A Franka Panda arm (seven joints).
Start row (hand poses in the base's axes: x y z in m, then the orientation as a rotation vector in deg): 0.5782, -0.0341, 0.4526, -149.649, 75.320, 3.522
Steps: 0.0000, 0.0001, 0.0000, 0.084, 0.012, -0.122; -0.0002, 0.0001, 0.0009, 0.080, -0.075, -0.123; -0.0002, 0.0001, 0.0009, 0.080, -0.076, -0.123; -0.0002, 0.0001, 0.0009, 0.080, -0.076, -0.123; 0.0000, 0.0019, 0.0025, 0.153, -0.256, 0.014; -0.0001, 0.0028, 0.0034, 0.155, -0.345, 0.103; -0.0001, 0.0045, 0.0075, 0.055, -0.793, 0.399; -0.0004, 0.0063, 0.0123, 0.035, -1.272, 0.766; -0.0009, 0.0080, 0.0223, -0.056, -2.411, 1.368; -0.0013, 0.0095, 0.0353, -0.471, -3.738, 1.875; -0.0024, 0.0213, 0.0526, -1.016, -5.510, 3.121; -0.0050, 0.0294, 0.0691, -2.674, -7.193, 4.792; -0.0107, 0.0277, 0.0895, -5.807, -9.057, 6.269; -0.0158, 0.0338, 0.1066, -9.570, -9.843, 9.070
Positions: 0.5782, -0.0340, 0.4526, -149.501, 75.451, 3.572; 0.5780, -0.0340, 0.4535, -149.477, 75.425, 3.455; 0.5780, -0.0340, 0.4535, -149.476, 75.425, 3.454; 0.5780, -0.0340, 0.4535, -149.476, 75.425, 3.454; 0.5782, -0.0322, 0.4551, -149.453, 75.161, 3.286; 0.5781, -0.0313, 0.4560, -149.483, 75.016, 3.185; 0.5781, -0.0296, 0.4601, -149.625, 74.520, 2.581; 0.5778, -0.0278, 0.4649, -149.734, 73.893, 2.000; 0.5773, -0.0261, 0.4749, -149.835, 72.764, 0.551; 0.5769, -0.0246, 0.4879, -150.059, 71.805, -1.364; 0.5758, -0.0128, 0.5052, -150.676, 69.764, -3.818; 0.5732, -0.0047, 0.5217, -152.437, 67.533, -6.842; 0.5675, -0.0064, 0.5421, -155.107, 65.880, -11.191; 0.5624, -0.0003, 0.5592, -159.429, 62.876, -14.477
